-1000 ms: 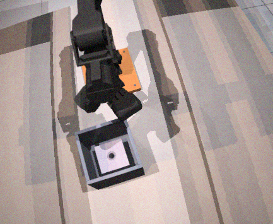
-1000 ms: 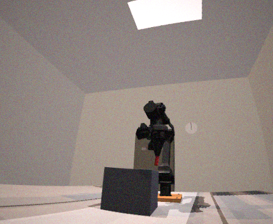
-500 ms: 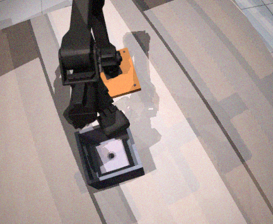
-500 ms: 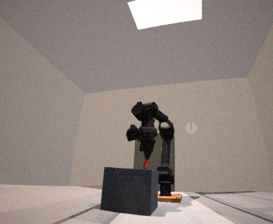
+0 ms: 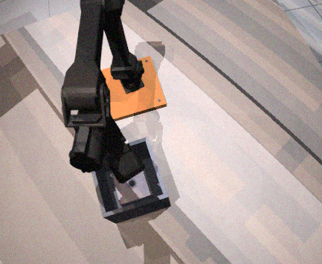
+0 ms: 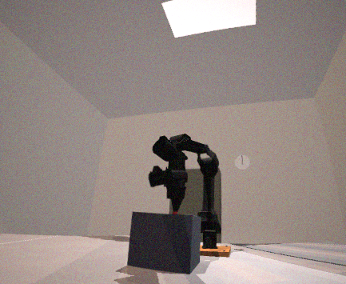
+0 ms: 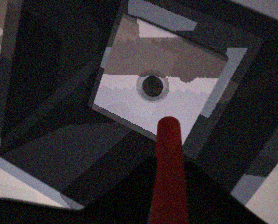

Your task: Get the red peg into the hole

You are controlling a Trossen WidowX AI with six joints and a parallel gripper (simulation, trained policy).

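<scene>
My gripper tip is right at the red peg. Round my gripper tip: pale plate: 10 cm below, 3 cm ahead, 1 cm to the right.
</scene>
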